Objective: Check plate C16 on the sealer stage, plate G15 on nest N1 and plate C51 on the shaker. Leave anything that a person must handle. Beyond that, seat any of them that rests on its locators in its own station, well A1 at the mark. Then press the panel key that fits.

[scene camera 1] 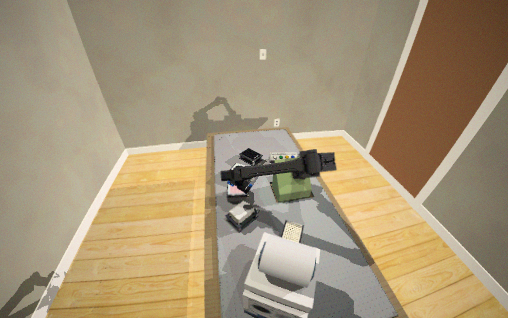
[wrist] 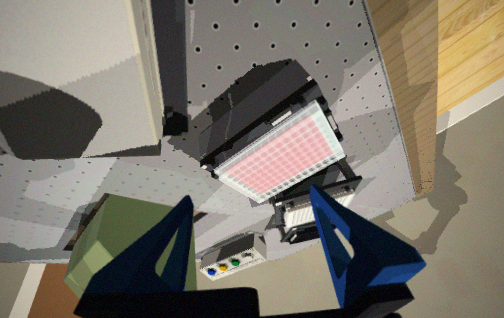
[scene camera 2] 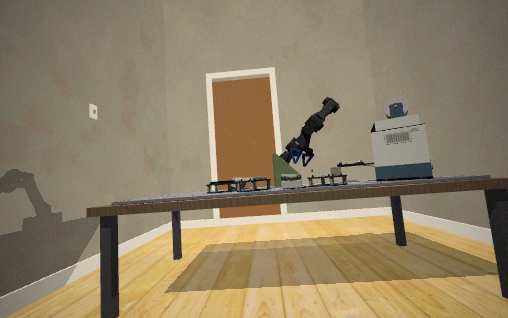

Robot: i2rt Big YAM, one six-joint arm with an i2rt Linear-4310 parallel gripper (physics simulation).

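My open, empty gripper (scene camera 1: 240, 185) (scene camera 2: 300, 164) (wrist: 251, 192) hangs above the row of stations. The pink plate (scene camera 1: 236, 190) (wrist: 285, 155) sits on the dark-bodied shaker (wrist: 260, 112); seating is not clear. The white plate on nest N1 (wrist: 300, 212) is beyond it, partly behind the right finger, and the arm covers much of it in scene camera 1. A cream plate (scene camera 1: 292, 231) lies on the stage of the white sealer (scene camera 1: 280, 295) (scene camera 2: 400, 150). The key panel (scene camera 1: 284, 156) (wrist: 235, 262) has blue, yellow, green and white keys. Plate labels and A1 marks cannot be read.
A pale block (scene camera 1: 243, 212) (wrist: 60, 45) on a black nest stands nearer the sealer. A black plate on nest N3 (scene camera 1: 250, 156) stands near the far end. The green arm base (scene camera 1: 292, 186) (wrist: 130, 220) (scene camera 2: 282, 172) stands beside the stations.
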